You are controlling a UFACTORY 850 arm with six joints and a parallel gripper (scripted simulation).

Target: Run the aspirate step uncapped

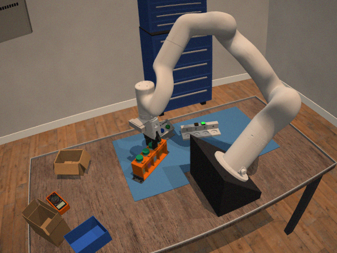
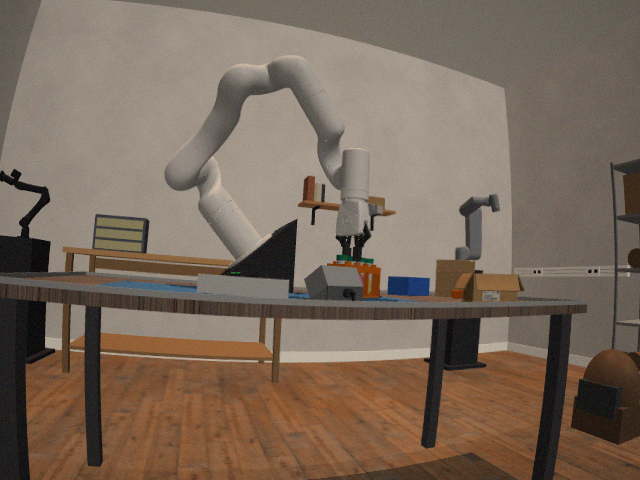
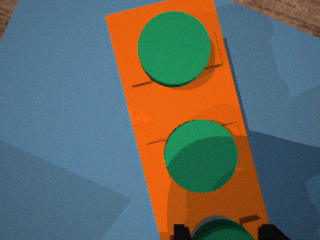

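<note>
Right now the green key is 180 mm ahead of my hand, 130 mm to the right of it and 60 mm below it. Round my hand: blue key: 160 mm ahead, 90 mm to the right, 60 mm below; then grey key housing: 180 mm ahead, 110 mm to the right, 80 mm below; then multimeter: 140 mm behind, 530 mm to the left, 120 mm below.
</note>
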